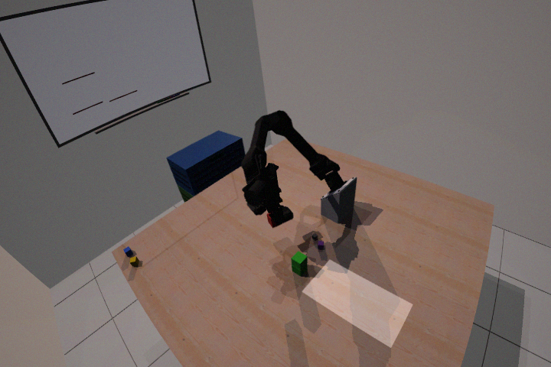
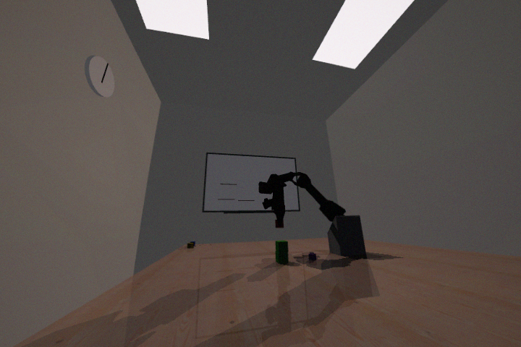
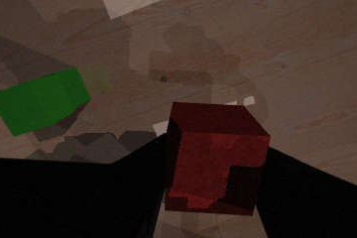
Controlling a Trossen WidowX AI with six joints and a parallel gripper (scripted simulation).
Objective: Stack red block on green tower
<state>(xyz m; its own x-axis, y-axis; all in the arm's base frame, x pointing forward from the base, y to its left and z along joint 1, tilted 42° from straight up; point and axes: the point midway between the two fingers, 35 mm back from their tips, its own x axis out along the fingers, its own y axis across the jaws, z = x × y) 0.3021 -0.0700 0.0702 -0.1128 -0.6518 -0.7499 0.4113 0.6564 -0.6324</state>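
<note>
Now: the purple block 80 mm behind my gripper tip, 150 mm to the left of it and 120 mm below it. Round my gripper tip: yellow block (450 mm ahead, 430 mm to the right, 120 mm below); small dark block (100 mm behind, 100 mm to the left, 120 mm below); red block (10 mm above).
</note>
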